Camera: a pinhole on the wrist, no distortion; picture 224 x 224 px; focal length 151.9 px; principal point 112.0 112.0 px. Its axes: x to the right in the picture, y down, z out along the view. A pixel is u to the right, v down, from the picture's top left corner.
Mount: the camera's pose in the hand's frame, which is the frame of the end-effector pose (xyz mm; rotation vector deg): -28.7 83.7 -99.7 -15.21 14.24 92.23
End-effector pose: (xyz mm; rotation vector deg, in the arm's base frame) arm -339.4 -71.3 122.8 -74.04 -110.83 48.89
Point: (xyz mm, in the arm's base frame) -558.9 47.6 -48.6
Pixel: 44.4 28.9
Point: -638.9 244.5 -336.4
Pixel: 116.8 20.6
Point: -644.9 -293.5 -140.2
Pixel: 30.4 154.9
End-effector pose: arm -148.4 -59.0 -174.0 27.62 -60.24 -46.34
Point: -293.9 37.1 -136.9
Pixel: 27.9 156.3
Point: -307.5 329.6 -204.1
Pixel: outside the picture
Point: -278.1 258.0 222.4
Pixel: 175.0 113.8
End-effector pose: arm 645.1 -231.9 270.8 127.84 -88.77 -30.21
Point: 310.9 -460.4 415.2
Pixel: outside the picture
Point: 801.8 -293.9 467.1
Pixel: behind the camera
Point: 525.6 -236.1 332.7
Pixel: 123.3 124.1
